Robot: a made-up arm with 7 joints. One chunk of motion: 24 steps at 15 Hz.
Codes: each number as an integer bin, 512 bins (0 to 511) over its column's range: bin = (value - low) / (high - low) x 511, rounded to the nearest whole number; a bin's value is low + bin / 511 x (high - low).
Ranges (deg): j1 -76.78..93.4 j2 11.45..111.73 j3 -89.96..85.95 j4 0..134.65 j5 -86.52..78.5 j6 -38.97..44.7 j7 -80.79..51
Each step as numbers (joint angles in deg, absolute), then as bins.
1 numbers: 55.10 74.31 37.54 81.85 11.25 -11.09 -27.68
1 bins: 396 320 370 311 303 170 206
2 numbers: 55.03 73.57 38.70 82.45 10.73 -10.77 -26.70
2 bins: 396 317 374 313 301 172 210
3 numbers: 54.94 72.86 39.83 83.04 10.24 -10.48 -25.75
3 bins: 396 313 377 315 300 174 213
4 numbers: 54.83 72.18 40.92 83.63 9.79 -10.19 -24.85
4 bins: 395 309 380 317 298 176 217
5 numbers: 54.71 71.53 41.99 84.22 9.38 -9.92 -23.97
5 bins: 395 306 383 320 297 177 220
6 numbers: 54.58 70.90 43.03 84.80 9.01 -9.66 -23.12
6 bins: 394 303 386 322 296 179 224
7 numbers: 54.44 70.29 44.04 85.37 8.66 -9.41 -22.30
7 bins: 394 300 389 324 295 181 227
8 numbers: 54.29 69.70 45.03 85.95 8.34 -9.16 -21.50
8 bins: 394 297 392 326 294 182 230
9 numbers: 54.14 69.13 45.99 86.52 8.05 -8.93 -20.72
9 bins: 393 294 395 328 293 183 233
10 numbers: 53.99 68.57 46.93 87.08 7.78 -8.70 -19.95
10 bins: 393 291 398 330 292 185 236
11 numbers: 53.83 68.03 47.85 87.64 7.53 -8.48 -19.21
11 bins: 392 288 400 333 291 186 239
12 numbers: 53.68 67.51 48.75 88.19 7.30 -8.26 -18.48
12 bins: 392 286 403 335 291 188 242
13 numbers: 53.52 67.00 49.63 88.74 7.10 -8.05 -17.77
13 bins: 391 283 405 337 290 189 244
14 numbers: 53.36 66.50 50.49 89.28 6.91 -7.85 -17.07
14 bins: 391 281 408 339 289 190 247
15 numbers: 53.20 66.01 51.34 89.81 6.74 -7.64 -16.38
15 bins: 390 278 410 341 289 191 250
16 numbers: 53.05 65.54 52.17 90.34 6.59 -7.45 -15.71
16 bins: 390 276 413 343 288 193 252
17 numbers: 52.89 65.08 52.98 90.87 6.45 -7.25 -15.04
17 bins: 389 273 415 345 288 194 255
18 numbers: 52.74 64.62 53.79 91.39 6.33 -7.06 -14.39
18 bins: 389 271 418 347 288 195 257
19 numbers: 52.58 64.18 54.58 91.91 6.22 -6.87 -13.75
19 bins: 388 269 420 349 287 196 260
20 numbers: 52.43 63.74 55.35 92.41 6.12 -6.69 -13.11
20 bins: 388 266 422 351 287 197 262
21 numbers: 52.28 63.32 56.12 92.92 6.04 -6.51 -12.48
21 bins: 388 264 424 353 287 198 265
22 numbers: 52.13 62.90 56.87 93.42 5.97 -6.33 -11.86
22 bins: 387 262 427 355 286 199 267
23 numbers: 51.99 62.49 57.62 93.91 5.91 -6.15 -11.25
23 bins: 387 260 429 356 286 200 270
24 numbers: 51.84 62.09 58.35 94.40 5.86 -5.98 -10.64
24 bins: 386 258 431 358 286 201 272
